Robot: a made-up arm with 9 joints.
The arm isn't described. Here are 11 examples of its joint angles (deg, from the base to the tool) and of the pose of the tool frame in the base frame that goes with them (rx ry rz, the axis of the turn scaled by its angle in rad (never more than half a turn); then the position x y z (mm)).
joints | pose
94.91 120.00 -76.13 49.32 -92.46 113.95 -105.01 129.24 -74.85 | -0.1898 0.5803 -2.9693 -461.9 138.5 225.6
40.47 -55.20 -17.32 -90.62 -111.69 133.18 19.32 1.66 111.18 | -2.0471 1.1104 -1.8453 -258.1 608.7 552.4
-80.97 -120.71 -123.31 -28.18 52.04 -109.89 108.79 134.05 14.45 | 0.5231 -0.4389 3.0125 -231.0 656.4 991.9
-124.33 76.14 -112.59 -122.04 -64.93 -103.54 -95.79 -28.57 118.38 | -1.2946 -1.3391 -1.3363 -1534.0 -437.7 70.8
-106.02 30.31 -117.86 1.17 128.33 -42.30 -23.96 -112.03 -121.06 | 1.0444 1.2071 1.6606 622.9 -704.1 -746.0
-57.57 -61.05 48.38 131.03 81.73 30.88 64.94 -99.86 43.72 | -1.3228 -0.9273 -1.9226 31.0 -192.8 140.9
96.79 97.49 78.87 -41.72 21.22 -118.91 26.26 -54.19 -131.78 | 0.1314 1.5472 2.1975 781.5 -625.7 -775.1
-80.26 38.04 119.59 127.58 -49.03 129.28 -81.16 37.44 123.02 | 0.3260 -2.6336 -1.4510 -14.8 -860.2 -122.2
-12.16 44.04 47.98 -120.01 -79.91 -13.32 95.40 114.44 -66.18 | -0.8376 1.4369 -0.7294 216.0 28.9 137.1
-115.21 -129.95 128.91 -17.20 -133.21 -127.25 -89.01 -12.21 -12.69 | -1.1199 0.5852 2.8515 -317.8 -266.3 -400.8
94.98 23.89 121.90 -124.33 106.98 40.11 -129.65 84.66 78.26 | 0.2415 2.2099 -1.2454 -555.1 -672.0 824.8
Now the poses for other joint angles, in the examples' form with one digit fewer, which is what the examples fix.
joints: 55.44 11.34 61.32 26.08 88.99 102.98 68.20 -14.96 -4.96
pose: -0.077 0.736 0.168 356 -244 -44
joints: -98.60 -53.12 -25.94 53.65 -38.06 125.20 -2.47 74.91 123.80
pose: 2.156 0.960 1.676 10 116 -486
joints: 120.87 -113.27 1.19 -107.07 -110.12 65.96 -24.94 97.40 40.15
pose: -1.643 -0.704 1.932 30 501 286
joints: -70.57 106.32 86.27 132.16 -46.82 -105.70 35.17 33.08 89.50
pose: 1.035 -0.200 0.407 125 371 -527
